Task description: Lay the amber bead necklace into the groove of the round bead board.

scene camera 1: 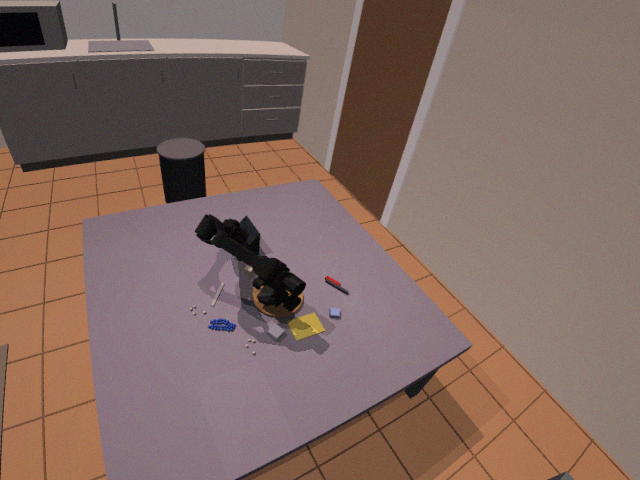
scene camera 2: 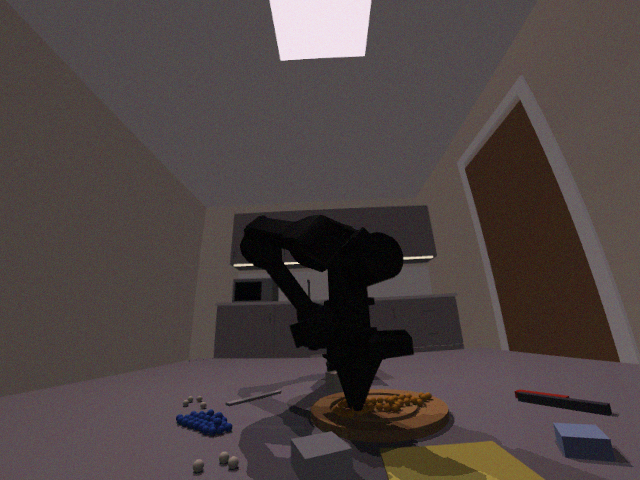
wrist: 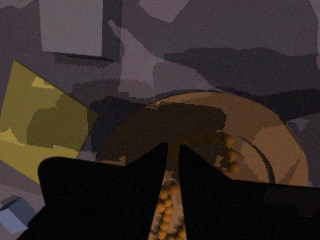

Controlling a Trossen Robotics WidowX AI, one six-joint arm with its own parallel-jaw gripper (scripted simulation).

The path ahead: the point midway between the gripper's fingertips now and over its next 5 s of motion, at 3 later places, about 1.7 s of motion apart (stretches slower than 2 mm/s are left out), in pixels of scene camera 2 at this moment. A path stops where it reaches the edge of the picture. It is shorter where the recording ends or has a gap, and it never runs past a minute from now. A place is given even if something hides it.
My gripper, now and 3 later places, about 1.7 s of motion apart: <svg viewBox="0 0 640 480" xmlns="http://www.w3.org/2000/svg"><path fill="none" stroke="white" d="M355 409L359 385L360 409L364 407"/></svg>
